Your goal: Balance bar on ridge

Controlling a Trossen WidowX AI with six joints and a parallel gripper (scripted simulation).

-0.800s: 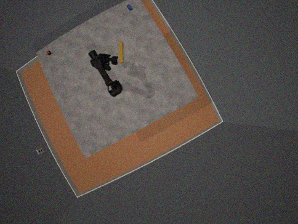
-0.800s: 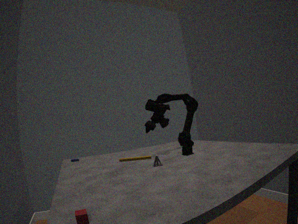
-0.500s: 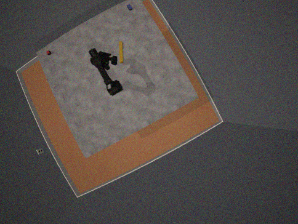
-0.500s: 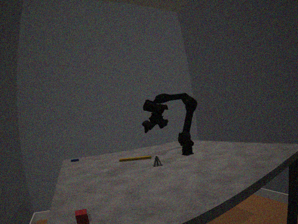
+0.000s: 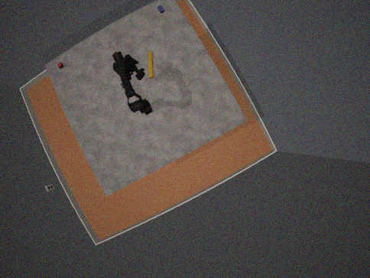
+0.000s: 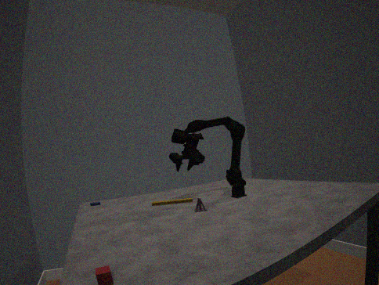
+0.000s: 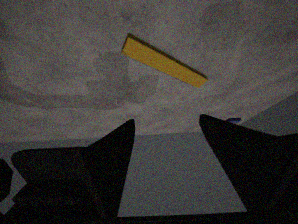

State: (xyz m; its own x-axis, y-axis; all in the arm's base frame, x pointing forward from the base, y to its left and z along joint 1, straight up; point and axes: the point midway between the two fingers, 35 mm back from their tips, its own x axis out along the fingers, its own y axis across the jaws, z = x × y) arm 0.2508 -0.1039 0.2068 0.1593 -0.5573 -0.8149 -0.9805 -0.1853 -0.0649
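My gripper tip is now 60 mm short of the yellow bar, 70 mm to the left of it and 170 mm above it. The rest, counted from my gripper tip: small red block (480 mm ahead, 620 mm to the left, 160 mm below); then small blue block (480 mm ahead, 380 mm to the right, 170 mm below).
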